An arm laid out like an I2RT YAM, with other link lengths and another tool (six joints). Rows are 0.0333 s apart.
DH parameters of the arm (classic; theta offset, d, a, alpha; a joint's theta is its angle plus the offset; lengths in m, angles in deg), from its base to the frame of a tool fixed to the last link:
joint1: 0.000 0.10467 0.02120 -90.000
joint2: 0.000 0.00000 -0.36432 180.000
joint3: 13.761 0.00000 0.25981 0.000
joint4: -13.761 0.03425 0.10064 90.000
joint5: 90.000 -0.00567 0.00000 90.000
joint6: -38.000 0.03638 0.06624 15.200
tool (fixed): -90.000 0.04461 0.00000 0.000
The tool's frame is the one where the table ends.
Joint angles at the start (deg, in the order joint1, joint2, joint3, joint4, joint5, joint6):
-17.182 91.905 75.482 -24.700 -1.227 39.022
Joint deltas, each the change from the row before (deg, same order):
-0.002 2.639 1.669 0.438 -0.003 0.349
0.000 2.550 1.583 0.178 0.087 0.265
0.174 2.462 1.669 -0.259 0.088 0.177
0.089 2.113 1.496 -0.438 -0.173 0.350
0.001 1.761 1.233 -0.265 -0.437 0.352
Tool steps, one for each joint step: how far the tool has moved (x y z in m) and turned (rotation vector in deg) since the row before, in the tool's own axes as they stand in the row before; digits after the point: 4 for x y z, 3 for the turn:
0.0004 0.0003 0.0168 -0.104 -0.532 0.347
-0.0011 0.0004 0.0162 -0.178 -0.786 0.243
-0.0016 -0.0011 0.0157 -0.013 -1.055 0.078
-0.0022 -0.0007 0.0135 0.112 -1.064 0.351
-0.0020 -0.0004 0.0116 0.293 -0.810 0.464

